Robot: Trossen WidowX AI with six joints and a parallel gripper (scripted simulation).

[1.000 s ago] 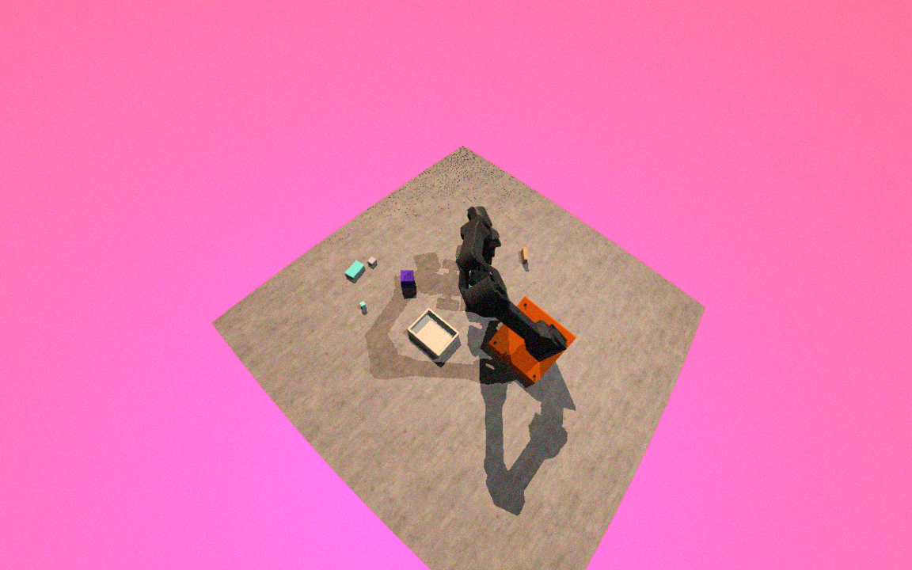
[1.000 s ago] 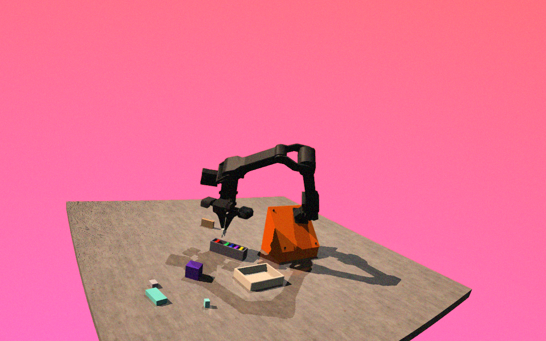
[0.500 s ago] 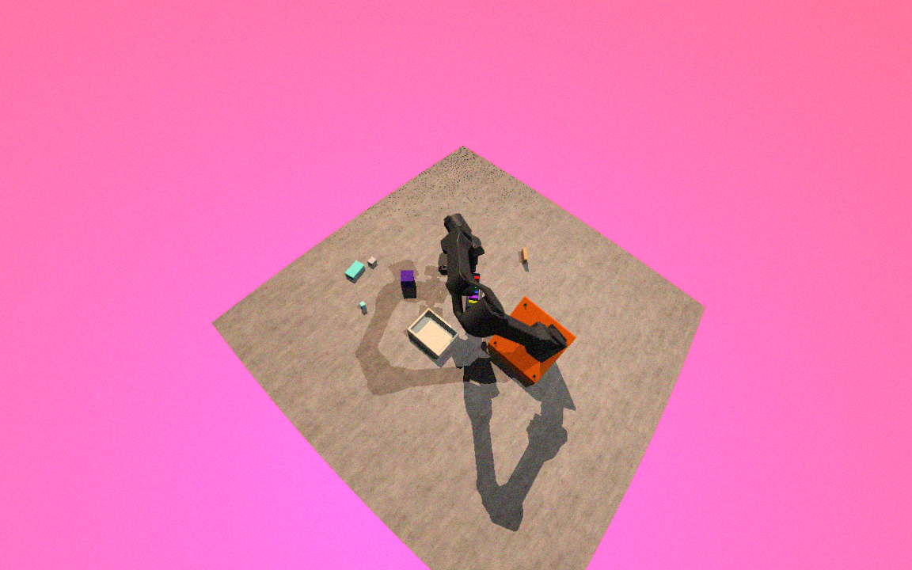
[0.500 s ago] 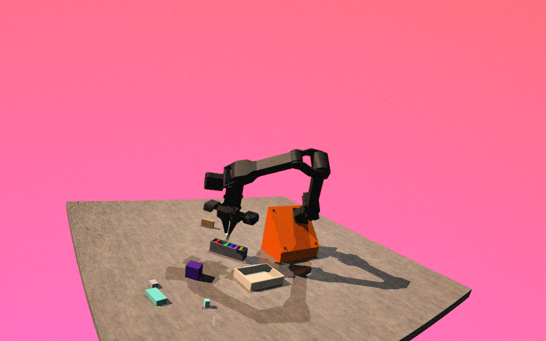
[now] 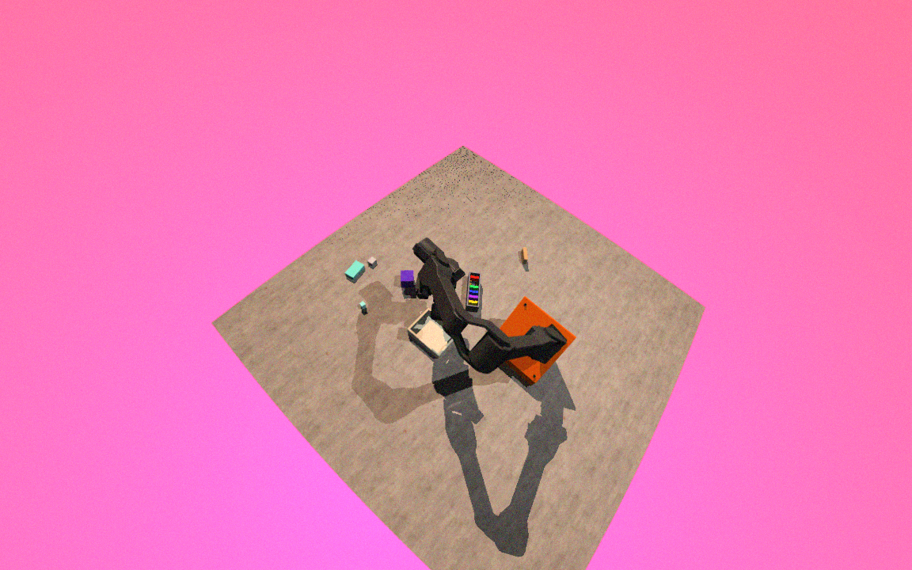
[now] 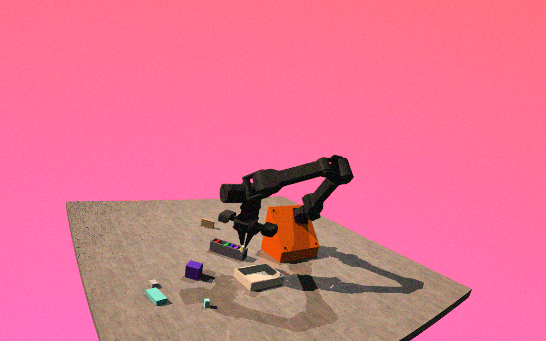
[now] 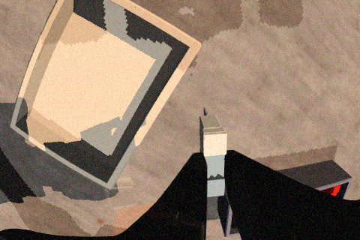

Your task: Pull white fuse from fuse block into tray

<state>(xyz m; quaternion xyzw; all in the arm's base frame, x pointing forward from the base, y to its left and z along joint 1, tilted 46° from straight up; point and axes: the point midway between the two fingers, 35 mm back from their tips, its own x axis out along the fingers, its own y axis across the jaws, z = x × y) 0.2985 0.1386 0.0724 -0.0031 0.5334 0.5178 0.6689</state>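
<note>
My gripper tip is now 4 cm past the beige tray, 7 cm to the right of it and 9 cm above it. The rest, counted from my gripper tip: purple cube (17 cm ahead, 1 cm to the left, 8 cm below); red fuse (3 cm ahead, 17 cm to the right, 7 cm below); white fuse (1 cm below).
</note>
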